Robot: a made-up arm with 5 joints.
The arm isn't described. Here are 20 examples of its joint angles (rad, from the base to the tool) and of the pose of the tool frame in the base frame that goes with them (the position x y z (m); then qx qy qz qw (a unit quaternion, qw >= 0)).
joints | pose
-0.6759 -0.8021 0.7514 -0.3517 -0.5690 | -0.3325 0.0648 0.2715 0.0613 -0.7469 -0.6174 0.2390
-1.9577 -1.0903 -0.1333 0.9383 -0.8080 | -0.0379 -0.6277 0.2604 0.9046 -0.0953 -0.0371 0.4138
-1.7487 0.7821 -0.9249 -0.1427 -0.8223 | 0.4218 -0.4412 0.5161 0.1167 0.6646 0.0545 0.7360
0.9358 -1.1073 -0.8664 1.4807 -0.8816 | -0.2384 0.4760 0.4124 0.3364 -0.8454 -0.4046 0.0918
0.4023 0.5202 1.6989 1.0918 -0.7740 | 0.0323 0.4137 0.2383 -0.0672 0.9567 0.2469 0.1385
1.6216 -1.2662 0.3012 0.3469 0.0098 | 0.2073 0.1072 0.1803 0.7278 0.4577 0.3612 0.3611
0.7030 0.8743 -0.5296 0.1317 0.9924 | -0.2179 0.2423 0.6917 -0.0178 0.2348 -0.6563 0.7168
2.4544 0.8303 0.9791 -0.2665 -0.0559 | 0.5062 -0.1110 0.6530 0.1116 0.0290 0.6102 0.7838
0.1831 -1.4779 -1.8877 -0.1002 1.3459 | -0.3368 0.1096 0.5810 -0.7738 0.3264 -0.2248 0.4941
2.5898 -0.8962 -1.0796 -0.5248 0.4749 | 0.4089 -0.0219 0.4807 0.1923 -0.5157 0.7414 0.3840
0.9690 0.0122 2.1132 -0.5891 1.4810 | -0.0946 -0.1003 0.2253 0.0827 -0.4033 0.6005 0.6854
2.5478 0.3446 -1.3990 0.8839 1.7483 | 0.3409 0.1105 0.5961 0.0444 0.0963 -0.9815 0.1597
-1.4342 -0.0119 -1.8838 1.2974 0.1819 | 0.3385 -0.3618 0.5678 0.1350 0.6759 -0.0522 0.7226
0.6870 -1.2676 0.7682 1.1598 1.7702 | -0.0074 -0.0965 0.3692 0.5627 0.4445 0.5239 0.4597
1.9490 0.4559 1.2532 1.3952 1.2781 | 0.4112 -0.0697 0.5540 0.3758 0.2322 0.5325 0.7221
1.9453 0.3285 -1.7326 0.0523 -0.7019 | -0.2520 0.2804 0.5379 0.5556 -0.2006 -0.8040 0.0682
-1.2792 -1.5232 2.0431 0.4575 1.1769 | 0.2215 -0.1784 0.5679 -0.3014 0.5274 0.7097 0.3568
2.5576 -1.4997 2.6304 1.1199 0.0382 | -0.1607 0.3011 0.6244 -0.5980 0.0536 0.6888 0.4064
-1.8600 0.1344 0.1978 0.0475 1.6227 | -0.2019 -0.3983 0.4122 -0.5094 -0.2730 0.0941 0.8106
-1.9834 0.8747 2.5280 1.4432 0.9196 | -0.2664 -0.1287 0.5592 0.3237 -0.5113 -0.6486 0.4617
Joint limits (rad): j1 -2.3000..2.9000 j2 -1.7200..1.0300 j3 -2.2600..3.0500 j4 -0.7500..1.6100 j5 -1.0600..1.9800
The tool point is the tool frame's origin. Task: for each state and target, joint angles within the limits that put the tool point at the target. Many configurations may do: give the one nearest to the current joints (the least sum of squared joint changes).
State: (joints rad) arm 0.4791 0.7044 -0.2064 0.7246 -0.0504
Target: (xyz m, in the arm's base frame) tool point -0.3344 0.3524 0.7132
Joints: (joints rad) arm 0.5516 0.3492 -0.0710 0.7435 0.0023
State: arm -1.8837 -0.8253 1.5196 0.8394 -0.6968
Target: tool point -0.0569 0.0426 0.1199
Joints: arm -2.3000 -0.6282 2.0458 0.4662 -0.6658
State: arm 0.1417 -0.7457 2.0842 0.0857 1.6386
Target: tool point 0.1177 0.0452 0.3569
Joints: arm 0.4884 -0.2238 1.6943 0.6734 0.8495
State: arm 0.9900 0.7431 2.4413 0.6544 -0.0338
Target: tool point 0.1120 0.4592 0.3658
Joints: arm 0.4540 0.7877 1.9112 0.8524 -0.5978
